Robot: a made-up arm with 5 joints. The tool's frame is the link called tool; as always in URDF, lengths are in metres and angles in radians.
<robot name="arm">
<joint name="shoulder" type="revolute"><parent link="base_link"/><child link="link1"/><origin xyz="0 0 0.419" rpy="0 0 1.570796"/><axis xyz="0 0 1"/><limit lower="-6.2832" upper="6.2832"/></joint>
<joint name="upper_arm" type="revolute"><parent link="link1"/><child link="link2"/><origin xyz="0 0 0" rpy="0 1.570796 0"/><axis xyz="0 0 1"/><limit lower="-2.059" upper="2.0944"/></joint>
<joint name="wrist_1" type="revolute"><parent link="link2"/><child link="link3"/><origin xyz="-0.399 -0.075 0" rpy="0 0 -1.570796"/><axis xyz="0 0 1"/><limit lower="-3.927" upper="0.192"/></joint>
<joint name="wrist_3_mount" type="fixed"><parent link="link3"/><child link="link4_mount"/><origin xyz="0.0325 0.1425 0" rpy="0 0 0"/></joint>
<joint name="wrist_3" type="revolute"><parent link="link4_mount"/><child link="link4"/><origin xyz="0.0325 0.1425 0" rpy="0 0 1.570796"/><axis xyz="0 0 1"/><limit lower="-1.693" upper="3.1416"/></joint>
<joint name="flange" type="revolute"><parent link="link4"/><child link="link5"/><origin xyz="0.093 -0.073 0" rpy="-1.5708 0 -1.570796"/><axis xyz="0 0 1"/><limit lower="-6.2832" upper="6.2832"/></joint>
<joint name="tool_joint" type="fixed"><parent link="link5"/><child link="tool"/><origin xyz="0 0 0" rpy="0 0 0"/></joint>
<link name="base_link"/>
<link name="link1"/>
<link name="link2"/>
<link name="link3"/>
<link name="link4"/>
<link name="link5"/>
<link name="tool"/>
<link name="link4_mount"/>
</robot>
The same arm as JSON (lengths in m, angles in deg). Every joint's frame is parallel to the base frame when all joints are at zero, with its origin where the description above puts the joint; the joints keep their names.
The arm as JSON. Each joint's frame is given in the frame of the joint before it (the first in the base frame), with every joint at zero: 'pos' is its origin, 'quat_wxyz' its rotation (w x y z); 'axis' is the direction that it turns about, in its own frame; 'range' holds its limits. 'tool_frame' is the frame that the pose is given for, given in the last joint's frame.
{"length_unit": "m", "angle_unit": "deg", "joints": [{"joint": "shoulder", "pos": [0.0, 0.0, 0.419], "quat_wxyz": [1.0, 0.0, 0.0, 0.0], "axis": [0.0, 0.0, 1.0], "range": [-360.0, 360.0]}, {"joint": "upper_arm", "pos": [0.0, 0.0, 0.0], "quat_wxyz": [1.0, 0.0, 0.0, 0.0], "axis": [0.0, 1.0, 0.0], "range": [-117.97, 120.0]}, {"joint": "wrist_1", "pos": [0.075, 0.0, 0.399], "quat_wxyz": [1.0, 0.0, 0.0, 0.0], "axis": [0.0, 1.0, 0.0], "range": [-225.0, 11.0]}, {"joint": "wrist_3", "pos": [0.065, 0.0, -0.285], "quat_wxyz": [1.0, 0.0, 0.0, 0.0], "axis": [0.0, 1.0, 0.0], "range": [-97.0, 180.0]}, {"joint": "flange", "pos": [0.073, 0.0, -0.093], "quat_wxyz": [1.0, 0.0, 0.0, 0.0], "axis": [0.0, 0.0, -1.0], "range": [-360.0, 360.0]}], "tool_frame": {"pos": [0.0, 0.0, 0.0], "quat_wxyz": [0.000002, 0.999999, 0.0, 0.0]}}
